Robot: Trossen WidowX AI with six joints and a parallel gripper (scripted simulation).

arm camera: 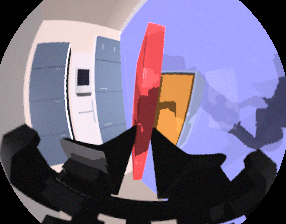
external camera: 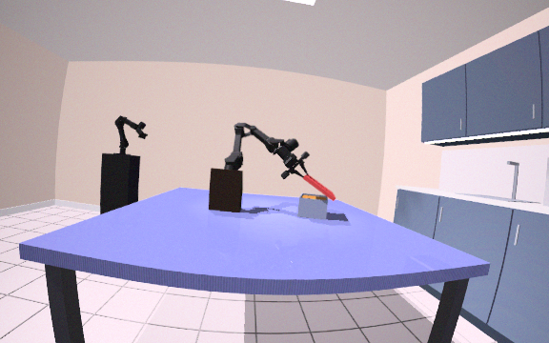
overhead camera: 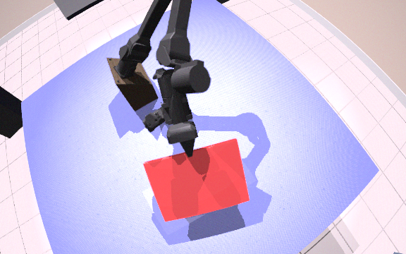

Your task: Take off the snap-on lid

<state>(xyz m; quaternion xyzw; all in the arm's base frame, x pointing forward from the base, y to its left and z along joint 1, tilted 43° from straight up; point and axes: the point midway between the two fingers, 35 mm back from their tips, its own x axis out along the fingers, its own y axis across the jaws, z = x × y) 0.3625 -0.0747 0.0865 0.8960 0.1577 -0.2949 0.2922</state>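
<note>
Right now my gripper tip is 7 cm short of the red lid, 3 cm to the left of it and 4 cm above it. From my gripper tip the other things lie so: storage box (5 cm ahead, 2 cm to the right, 15 cm below).
</note>
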